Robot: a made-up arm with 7 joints. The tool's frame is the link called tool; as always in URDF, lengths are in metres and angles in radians. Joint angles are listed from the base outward.
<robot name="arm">
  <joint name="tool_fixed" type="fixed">
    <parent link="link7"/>
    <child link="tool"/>
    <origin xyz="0 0 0" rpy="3.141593 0 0"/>
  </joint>
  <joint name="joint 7" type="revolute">
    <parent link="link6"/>
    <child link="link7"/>
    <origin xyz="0 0 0.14" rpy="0 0 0"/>
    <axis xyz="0 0 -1"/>
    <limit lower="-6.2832" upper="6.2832"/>
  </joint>
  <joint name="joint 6" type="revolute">
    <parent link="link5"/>
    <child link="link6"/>
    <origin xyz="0 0 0.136" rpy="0 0 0"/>
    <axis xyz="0 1 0"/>
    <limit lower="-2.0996" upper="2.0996"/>
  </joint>
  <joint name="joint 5" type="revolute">
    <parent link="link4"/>
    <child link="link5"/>
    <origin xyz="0 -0.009 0.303" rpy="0 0 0"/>
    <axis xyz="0 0 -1"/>
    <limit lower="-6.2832" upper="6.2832"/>
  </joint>
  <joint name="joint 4" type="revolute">
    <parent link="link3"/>
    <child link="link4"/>
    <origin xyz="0 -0.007 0.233" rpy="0 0 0"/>
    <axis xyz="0 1 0"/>
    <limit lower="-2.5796" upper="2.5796"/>
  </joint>
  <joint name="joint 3" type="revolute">
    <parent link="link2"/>
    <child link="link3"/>
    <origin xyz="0 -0.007 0.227" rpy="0 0 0"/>
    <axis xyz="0 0 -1"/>
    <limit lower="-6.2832" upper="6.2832"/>
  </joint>
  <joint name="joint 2" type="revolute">
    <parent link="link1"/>
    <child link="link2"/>
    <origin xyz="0 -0.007 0.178" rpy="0 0 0"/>
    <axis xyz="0 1 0"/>
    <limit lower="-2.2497" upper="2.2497"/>
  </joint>
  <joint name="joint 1" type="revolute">
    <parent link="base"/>
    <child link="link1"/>
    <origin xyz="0 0 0.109" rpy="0 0 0"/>
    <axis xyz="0 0 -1"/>
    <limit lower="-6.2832" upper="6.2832"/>
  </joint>
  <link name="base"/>
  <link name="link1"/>
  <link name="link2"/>
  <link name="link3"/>
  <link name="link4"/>
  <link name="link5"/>
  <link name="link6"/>
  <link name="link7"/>
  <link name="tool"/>
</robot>
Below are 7 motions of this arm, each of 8 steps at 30 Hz.
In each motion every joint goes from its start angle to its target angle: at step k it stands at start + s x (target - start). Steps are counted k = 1, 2, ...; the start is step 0. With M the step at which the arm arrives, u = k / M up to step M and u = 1 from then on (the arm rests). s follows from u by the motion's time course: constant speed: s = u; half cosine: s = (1 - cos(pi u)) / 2; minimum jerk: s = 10 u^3 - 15 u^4 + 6 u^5.
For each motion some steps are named. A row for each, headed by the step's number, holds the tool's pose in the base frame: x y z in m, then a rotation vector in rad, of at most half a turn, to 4 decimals.
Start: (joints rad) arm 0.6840 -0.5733 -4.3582 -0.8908 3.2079 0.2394 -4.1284
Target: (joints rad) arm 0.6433 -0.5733 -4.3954 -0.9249 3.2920 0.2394 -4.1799
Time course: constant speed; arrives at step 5
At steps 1, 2, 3, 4, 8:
1: 0.0318 0.5291 1.0328 1.1465 -1.8164 0.3257
2: 0.0294 0.5317 1.0290 1.1469 -1.8086 0.3321
3: 0.0268 0.5343 1.0252 1.1472 -1.8009 0.3388
4: 0.0242 0.5369 1.0214 1.1475 -1.7932 0.3457
8: 0.0215 0.5395 1.0175 1.1478 -1.7857 0.3527

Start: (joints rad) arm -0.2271 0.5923 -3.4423 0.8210 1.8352 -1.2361 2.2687
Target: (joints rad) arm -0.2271 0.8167 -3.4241 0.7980 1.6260 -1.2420 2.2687
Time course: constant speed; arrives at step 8
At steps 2, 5, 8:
2: 0.2557 -0.1780 1.0973 -1.6940 0.2988 0.5659
5: 0.3336 -0.1566 1.0788 -1.7199 0.2985 0.6800
8: 0.4097 -0.1350 1.0524 -1.7361 0.2959 0.7979

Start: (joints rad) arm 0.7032 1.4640 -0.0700 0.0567 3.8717 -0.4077 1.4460
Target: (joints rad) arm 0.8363 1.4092 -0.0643 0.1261 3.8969 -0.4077 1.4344
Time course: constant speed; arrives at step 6
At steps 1, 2, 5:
1: 0.7270 -0.7268 0.3226 -1.3661 -0.0172 0.9859
2: 0.7104 -0.7423 0.3256 -1.3629 0.0014 0.9700
5: 0.6586 -0.7863 0.3346 -1.3522 0.0568 0.9221

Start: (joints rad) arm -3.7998 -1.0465 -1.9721 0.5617 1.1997 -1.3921 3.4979
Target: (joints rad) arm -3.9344 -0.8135 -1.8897 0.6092 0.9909 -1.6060 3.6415
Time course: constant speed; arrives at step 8
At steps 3, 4, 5, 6, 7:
3: 0.7024 0.4305 0.6457 0.6609 1.2954 -2.1153
4: 0.6839 0.4325 0.6707 0.6625 1.3149 -2.0505
5: 0.6650 0.4333 0.6952 0.6644 1.3330 -1.9848
6: 0.6456 0.4330 0.7193 0.6667 1.3498 -1.9182
7: 0.6258 0.4315 0.7428 0.6694 1.3653 -1.8508

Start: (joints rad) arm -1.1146 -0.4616 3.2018 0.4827 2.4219 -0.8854 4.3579
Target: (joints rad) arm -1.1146 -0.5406 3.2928 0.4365 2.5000 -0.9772 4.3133
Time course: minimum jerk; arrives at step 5
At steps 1, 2, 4, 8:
1: -0.2582 -0.6363 0.9381 -0.7712 1.5631 1.7860
2: -0.2696 -0.6425 0.9254 -0.7252 1.5294 1.8020
4: -0.2964 -0.6559 0.8943 -0.6134 1.4445 1.8354
8: -0.2988 -0.6570 0.8914 -0.6030 1.4364 1.8381

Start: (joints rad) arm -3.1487 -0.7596 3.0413 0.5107 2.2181 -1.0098 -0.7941
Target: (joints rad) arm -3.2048 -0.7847 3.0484 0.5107 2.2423 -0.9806 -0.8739
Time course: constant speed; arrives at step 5
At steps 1, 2, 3, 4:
1: 0.8222 0.1376 0.7065 1.2874 -0.2941 -0.7708
2: 0.8236 0.1458 0.7022 1.2869 -0.2816 -0.7809
3: 0.8249 0.1541 0.6979 1.2862 -0.2692 -0.7909
4: 0.8260 0.1624 0.6936 1.2853 -0.2569 -0.8009

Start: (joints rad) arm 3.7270 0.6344 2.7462 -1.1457 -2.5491 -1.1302 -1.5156
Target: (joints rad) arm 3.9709 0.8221 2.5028 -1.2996 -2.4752 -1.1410 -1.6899
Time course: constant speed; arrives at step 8
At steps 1, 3, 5, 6, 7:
1: -0.7350 0.2285 0.6728 -1.4593 1.9683 -0.3424
3: -0.7373 0.2519 0.6293 -1.5145 1.9011 -0.4476
5: -0.7356 0.2735 0.5881 -1.5733 1.8357 -0.5515
6: -0.7335 0.2837 0.5686 -1.6042 1.8036 -0.6027
7: -0.7305 0.2933 0.5497 -1.6360 1.7719 -0.6533

